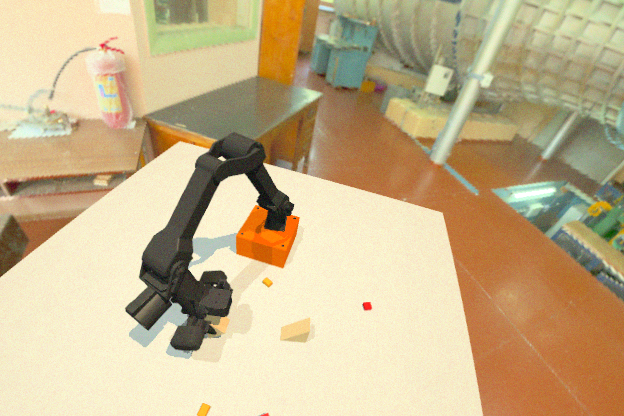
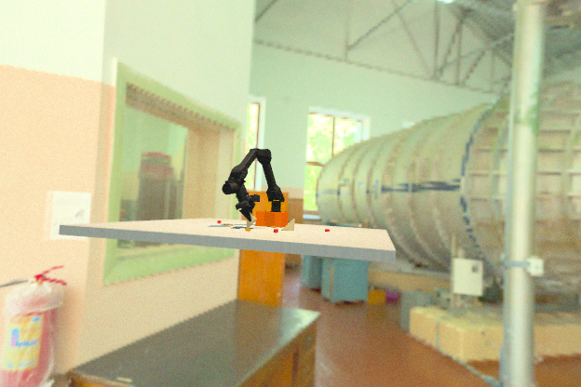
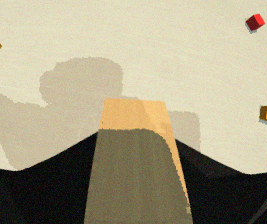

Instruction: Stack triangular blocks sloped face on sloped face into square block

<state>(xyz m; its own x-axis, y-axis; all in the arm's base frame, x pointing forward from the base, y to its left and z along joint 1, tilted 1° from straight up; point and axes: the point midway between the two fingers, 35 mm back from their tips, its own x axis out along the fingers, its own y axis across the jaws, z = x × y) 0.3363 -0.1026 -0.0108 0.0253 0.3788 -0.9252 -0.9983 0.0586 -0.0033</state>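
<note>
My gripper tip is 1 cm below the tan triangular block.
</note>
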